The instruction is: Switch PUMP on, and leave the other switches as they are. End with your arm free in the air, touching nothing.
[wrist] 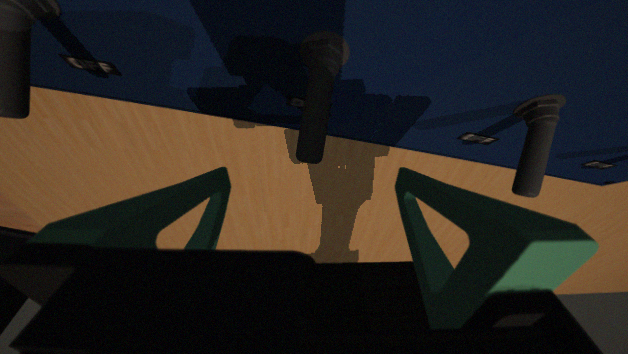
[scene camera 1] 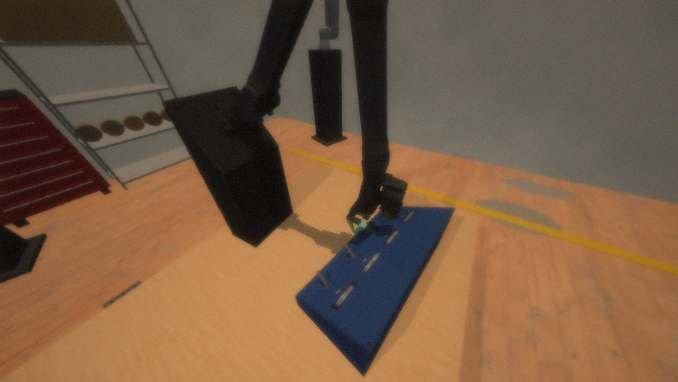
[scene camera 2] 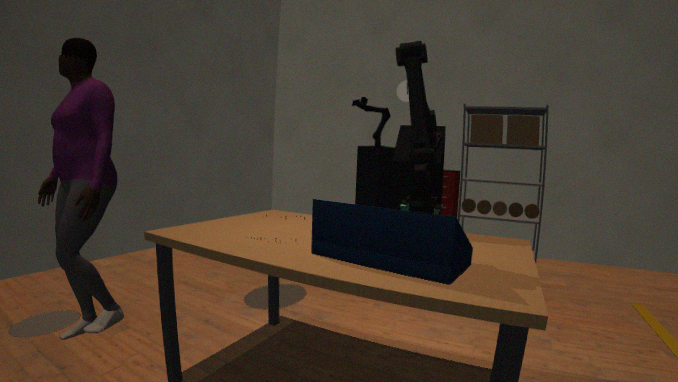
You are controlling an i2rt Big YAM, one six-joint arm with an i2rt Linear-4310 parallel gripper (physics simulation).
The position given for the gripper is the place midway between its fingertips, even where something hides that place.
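Observation:
You'd see the gripper (wrist: 313, 176) here, and there's a lever (wrist: 313, 129), and also a lever (wrist: 530, 172).

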